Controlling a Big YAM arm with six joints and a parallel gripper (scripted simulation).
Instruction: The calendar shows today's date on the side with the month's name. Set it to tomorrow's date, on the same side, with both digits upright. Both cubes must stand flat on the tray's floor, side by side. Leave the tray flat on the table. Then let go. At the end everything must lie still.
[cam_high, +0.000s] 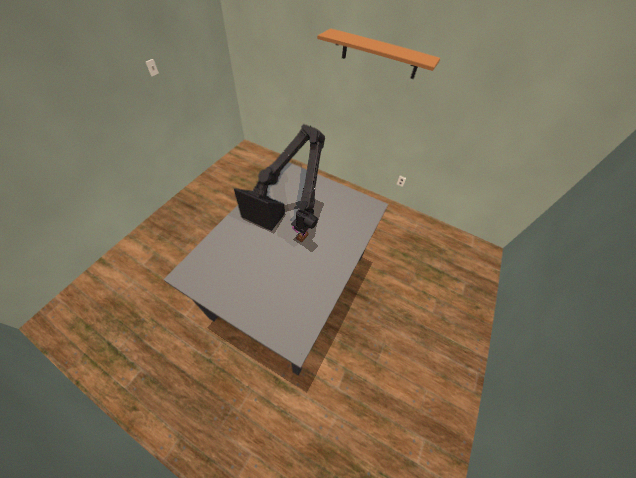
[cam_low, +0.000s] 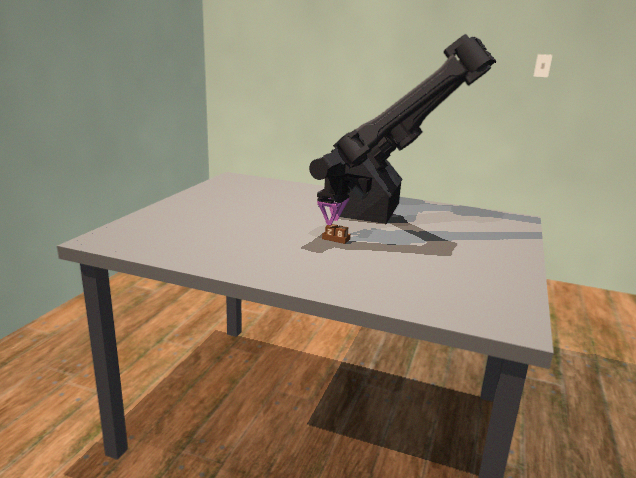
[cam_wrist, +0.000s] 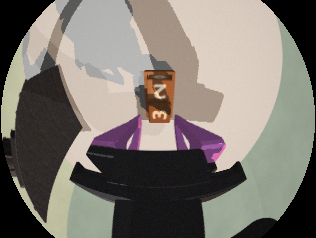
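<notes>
The small brown calendar tray is 2 cm to the left of my hand and 5 cm below it.
</notes>
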